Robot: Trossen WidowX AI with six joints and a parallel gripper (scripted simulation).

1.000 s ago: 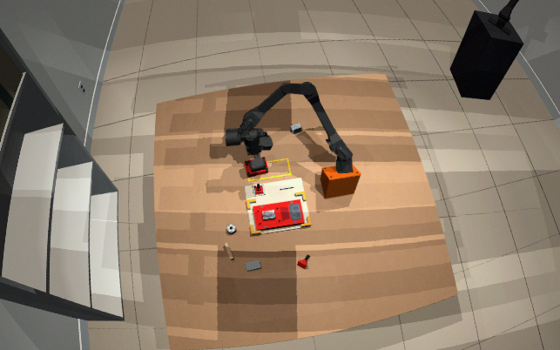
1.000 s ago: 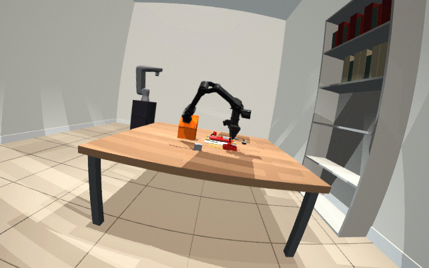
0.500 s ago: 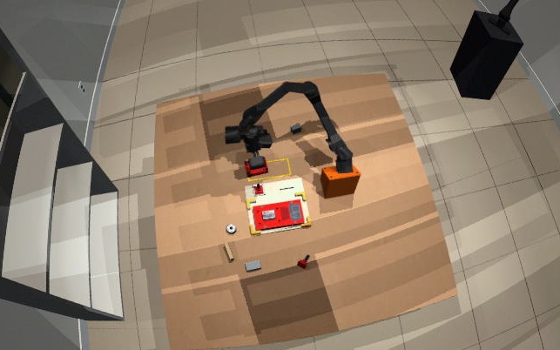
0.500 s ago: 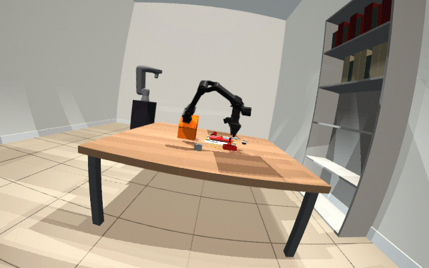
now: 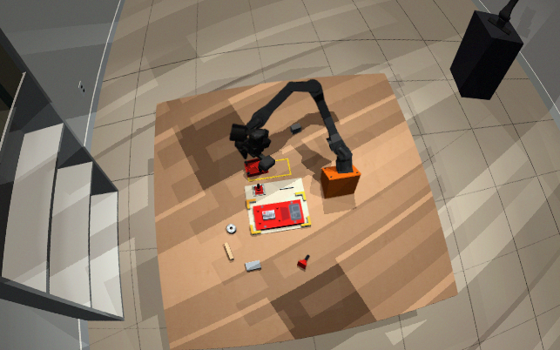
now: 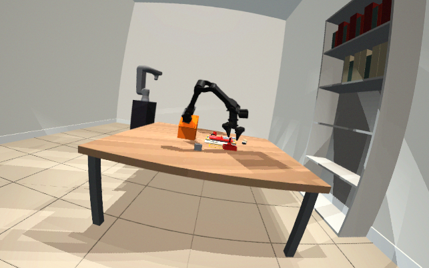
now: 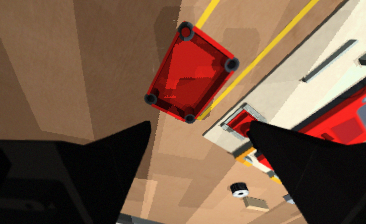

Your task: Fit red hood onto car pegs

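The red hood lies 6 cm below my gripper tip, 2 cm to the right of it and 1 cm behind it. Also, from my gripper tip: wooden dowel: 37 cm to the left, 10 cm ahead, 6 cm below.
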